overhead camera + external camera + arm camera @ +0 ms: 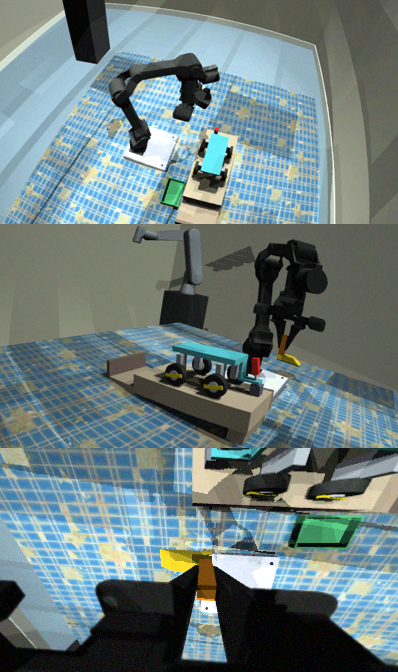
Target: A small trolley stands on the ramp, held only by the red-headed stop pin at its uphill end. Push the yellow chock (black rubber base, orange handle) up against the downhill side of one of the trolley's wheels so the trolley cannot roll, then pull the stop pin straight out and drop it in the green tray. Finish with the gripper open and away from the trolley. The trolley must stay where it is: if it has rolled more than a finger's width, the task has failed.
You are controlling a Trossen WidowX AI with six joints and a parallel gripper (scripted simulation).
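Right now my gripper tip is 13 cm short of the red-headed stop pin, 5 cm above it and 2 cm to the left of it. From my gripper tip the other things lie so: tan ramp (14 cm ahead, 13 cm to the right, 13 cm below); yellow chock (2 cm to the left, 1 cm below); trolley (14 cm ahead, 13 cm to the right, 6 cm below).
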